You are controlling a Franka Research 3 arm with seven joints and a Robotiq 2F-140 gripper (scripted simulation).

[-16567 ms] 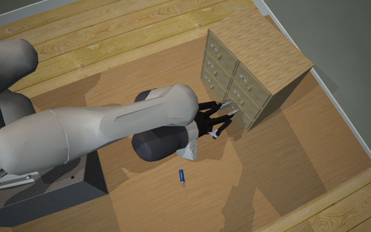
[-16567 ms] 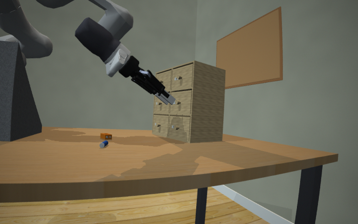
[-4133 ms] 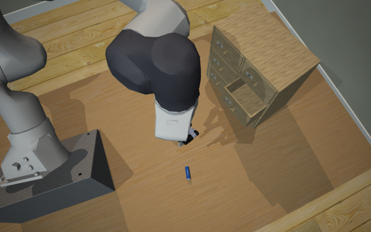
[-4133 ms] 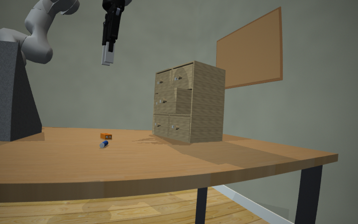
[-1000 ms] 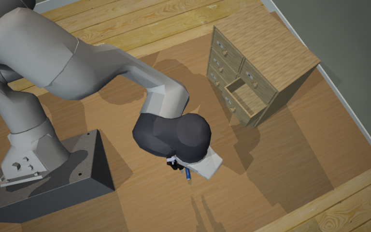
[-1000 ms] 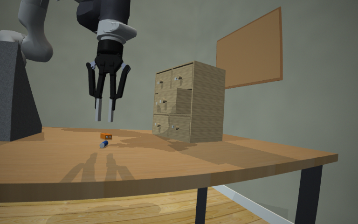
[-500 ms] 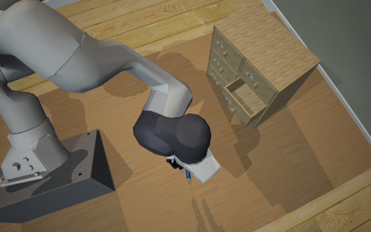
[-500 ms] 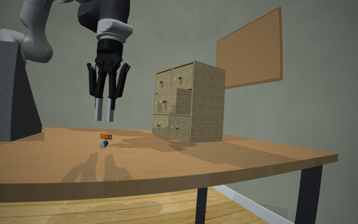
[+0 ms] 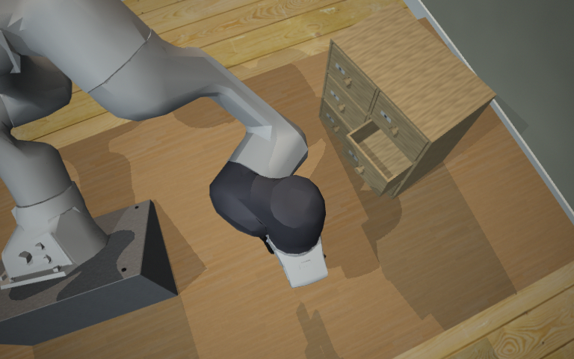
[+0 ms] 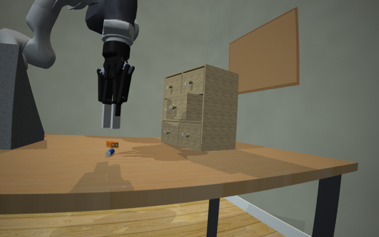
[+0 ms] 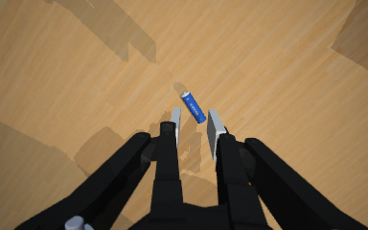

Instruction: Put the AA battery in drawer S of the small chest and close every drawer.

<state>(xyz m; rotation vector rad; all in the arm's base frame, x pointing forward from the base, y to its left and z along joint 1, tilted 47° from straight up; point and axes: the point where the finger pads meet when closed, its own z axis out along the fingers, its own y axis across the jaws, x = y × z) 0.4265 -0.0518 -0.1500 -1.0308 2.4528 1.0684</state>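
Right now the blue AA battery is 10 cm below my hand. The rest, counted from my hand: small orange object: 16 cm to the left, 10 cm below; then drawer: 30 cm ahead, 17 cm to the left, 3 cm above.
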